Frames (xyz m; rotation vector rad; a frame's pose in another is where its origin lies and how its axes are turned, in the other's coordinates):
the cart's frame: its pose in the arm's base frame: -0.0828 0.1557 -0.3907 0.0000 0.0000 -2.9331
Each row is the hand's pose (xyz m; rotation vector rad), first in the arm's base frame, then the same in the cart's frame.
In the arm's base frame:
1: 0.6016 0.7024 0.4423 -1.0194 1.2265 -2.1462
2: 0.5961 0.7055 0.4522 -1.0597 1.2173 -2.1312
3: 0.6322 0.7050 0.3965 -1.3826 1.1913 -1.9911
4: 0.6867 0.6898 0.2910 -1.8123 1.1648 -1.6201
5: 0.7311 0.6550 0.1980 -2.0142 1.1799 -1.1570
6: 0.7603 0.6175 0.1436 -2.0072 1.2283 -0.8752
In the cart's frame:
1: -0.7827 -0.3932 0.8330 -1.0344 -0.6914 0.3200
2: -0.7780 -0.3974 0.8429 -1.0327 -0.7249 0.3224
3: -0.8132 -0.3894 0.7872 -1.0538 -0.9922 0.3128
4: -0.8634 -0.3633 0.6817 -1.1271 -1.4067 0.3677
5: -0.8996 -0.3200 0.5887 -1.2637 -1.7182 0.5405
6: -0.9204 -0.2773 0.5343 -1.3951 -1.8222 0.7059

